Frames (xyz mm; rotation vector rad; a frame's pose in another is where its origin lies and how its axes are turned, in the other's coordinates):
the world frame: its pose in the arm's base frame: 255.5 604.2 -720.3 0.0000 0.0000 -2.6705
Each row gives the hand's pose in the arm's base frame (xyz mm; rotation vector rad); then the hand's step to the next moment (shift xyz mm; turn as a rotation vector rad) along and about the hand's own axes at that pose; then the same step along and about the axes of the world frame.
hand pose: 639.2 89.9 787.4 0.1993 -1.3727 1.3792
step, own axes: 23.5 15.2 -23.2 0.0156 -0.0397 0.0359
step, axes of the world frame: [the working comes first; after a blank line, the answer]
step, axes of the arm's base frame: -7.1 35.6 1.5 0.0044 -0.0311 0.0460

-9.8 -35.0 1.5 0.0102 0.0298 0.0460
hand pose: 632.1 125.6 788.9 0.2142 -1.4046 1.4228
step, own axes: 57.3 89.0 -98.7 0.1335 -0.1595 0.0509
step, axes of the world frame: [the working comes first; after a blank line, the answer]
step, axes of the arm's base frame: -38.1 133.7 -40.2 0.0376 -0.0125 0.2104

-26.7 -136.4 -40.2 -0.0279 0.0282 0.2104
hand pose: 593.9 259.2 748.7 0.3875 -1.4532 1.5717
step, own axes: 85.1 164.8 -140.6 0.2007 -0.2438 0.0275
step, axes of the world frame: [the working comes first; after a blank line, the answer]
step, axes of the arm's base frame: -124.0 183.4 -71.8 0.0768 0.0249 0.3065

27.2 -219.7 -71.8 -0.0797 0.0126 0.3065
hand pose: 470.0 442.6 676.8 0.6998 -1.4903 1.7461
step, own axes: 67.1 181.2 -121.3 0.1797 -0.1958 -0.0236
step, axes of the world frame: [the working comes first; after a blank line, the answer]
step, axes of the arm's base frame: -179.4 118.8 -75.8 0.0531 0.0682 0.2524

106.0 -187.3 -75.8 -0.0782 -0.0366 0.2524
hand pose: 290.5 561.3 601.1 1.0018 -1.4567 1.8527
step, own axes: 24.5 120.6 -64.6 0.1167 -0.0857 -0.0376
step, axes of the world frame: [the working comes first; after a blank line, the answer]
step, axes of the arm's base frame: -124.1 33.2 -52.9 -0.0036 0.0559 0.1387

95.6 -85.9 -52.9 -0.0222 -0.0514 0.1387
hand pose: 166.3 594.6 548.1 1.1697 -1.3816 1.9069
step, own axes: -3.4 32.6 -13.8 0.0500 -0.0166 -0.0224
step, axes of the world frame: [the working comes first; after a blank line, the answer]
step, axes of the arm's base frame: -28.9 1.6 -20.6 -0.0197 0.0227 0.0488

25.1 -14.5 -20.6 0.0072 -0.0291 0.0488
